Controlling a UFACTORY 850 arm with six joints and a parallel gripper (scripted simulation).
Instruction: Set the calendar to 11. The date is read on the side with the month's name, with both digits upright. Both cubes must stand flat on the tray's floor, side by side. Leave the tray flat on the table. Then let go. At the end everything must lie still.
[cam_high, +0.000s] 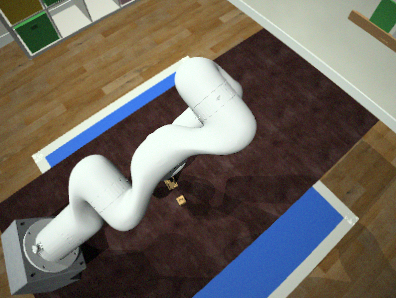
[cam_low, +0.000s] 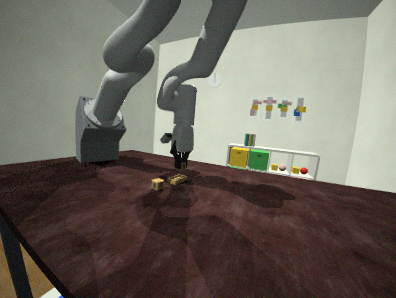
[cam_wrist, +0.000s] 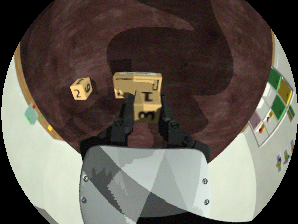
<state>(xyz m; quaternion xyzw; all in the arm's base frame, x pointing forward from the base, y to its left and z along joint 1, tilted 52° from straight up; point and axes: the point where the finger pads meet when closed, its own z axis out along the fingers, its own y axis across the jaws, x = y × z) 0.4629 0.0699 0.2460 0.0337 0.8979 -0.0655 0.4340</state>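
Right now the cube is 1 cm below my hand. From my hand the other things lie so: wooden tray: 2 cm to the right, 7 cm below.
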